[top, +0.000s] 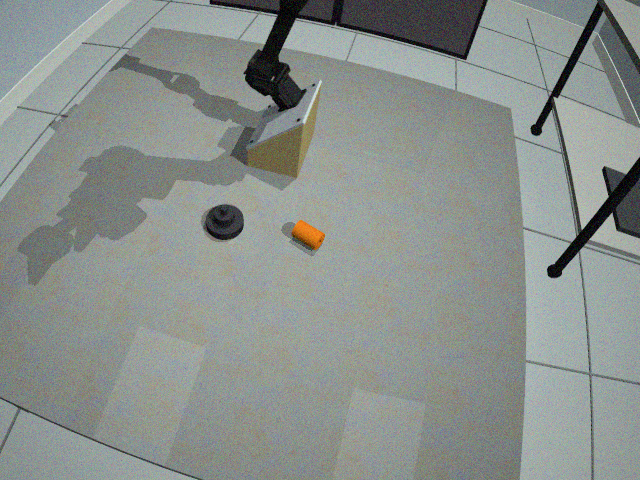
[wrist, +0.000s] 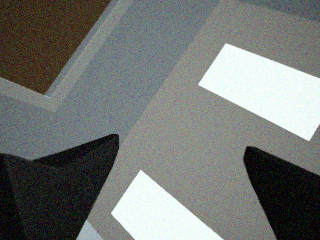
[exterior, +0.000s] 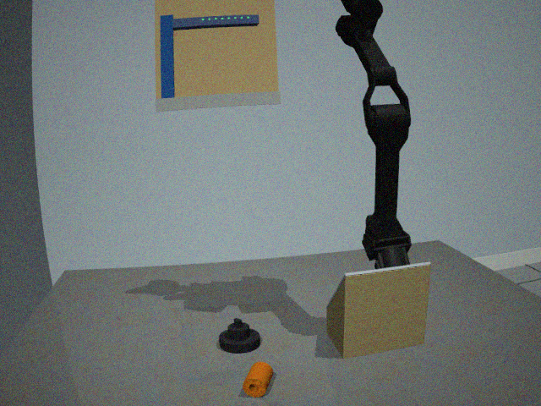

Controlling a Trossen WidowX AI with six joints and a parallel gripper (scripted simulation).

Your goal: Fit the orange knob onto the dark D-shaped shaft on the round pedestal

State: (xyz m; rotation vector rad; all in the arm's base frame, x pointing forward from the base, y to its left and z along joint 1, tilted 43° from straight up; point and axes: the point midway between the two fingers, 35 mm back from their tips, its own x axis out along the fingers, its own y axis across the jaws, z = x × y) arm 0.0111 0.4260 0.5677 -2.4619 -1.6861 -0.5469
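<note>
Right now my gripper tip is 150 mm short of the orange knob, 220 mm to the right of it and 840 mm above it. Also, from my gripper tip: dark round pedestal 190 mm ahead, 40 mm to the left, 820 mm below.
</note>
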